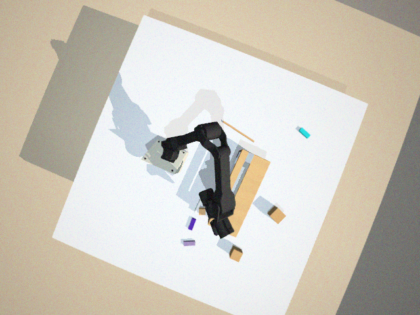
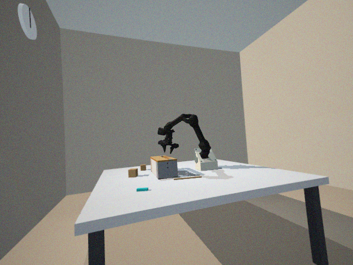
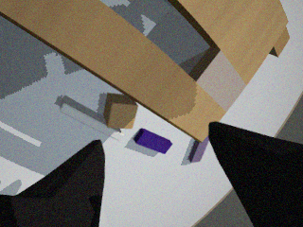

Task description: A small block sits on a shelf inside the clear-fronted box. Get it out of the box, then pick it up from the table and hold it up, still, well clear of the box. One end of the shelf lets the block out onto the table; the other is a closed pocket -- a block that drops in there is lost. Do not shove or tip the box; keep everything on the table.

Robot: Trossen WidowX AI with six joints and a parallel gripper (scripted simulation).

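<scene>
The tan block is 4 cm behind my gripper tip, 4 cm to the right of it and 14 cm below it. From my gripper tip the other things lie so: purple block (6 cm behind, 12 cm to the right, 15 cm below); then box (5 cm ahead, 13 cm to the left, 9 cm below); then thin wooden stick (2 cm behind, 41 cm to the left, 15 cm below).
</scene>
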